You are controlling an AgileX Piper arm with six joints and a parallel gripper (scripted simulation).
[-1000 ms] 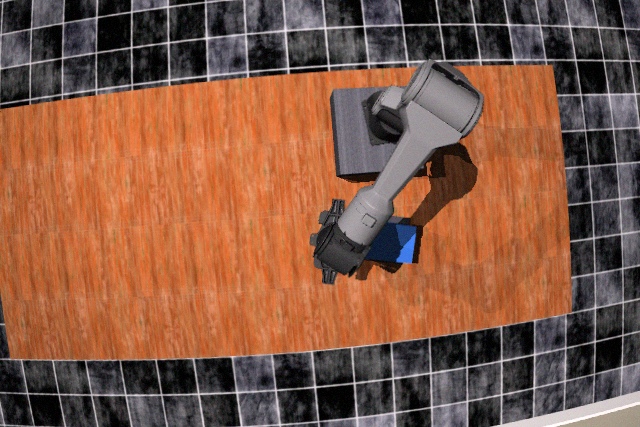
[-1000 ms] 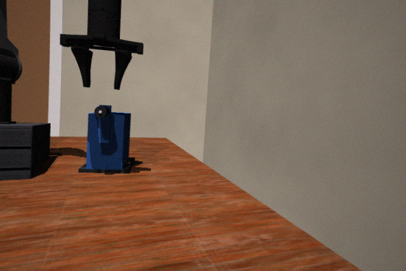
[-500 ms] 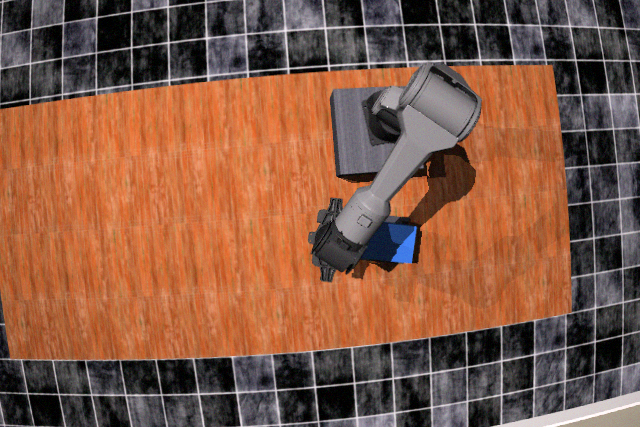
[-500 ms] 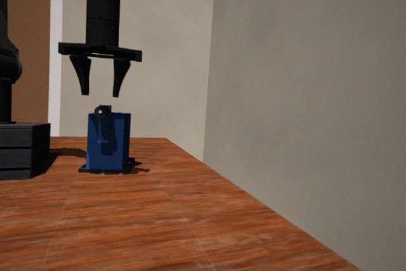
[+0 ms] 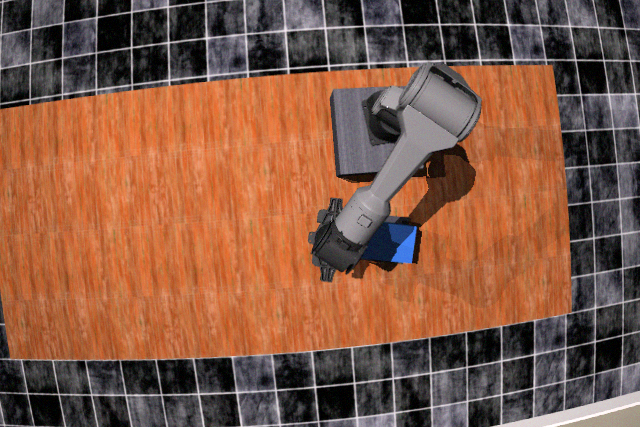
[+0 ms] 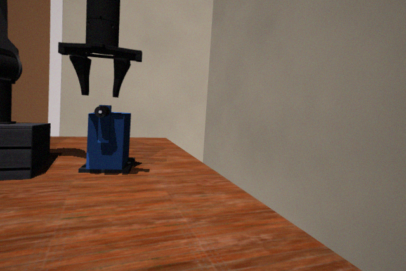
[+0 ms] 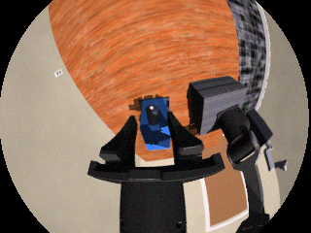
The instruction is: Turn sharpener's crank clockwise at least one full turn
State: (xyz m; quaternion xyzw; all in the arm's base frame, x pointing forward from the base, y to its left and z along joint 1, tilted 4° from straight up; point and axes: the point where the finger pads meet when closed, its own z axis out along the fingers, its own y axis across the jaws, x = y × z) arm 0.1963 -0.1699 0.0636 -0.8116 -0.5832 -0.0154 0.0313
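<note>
Now: hand 10 mm short of the black knob, 20 mm to the right of it and 40 mm above it.
</note>
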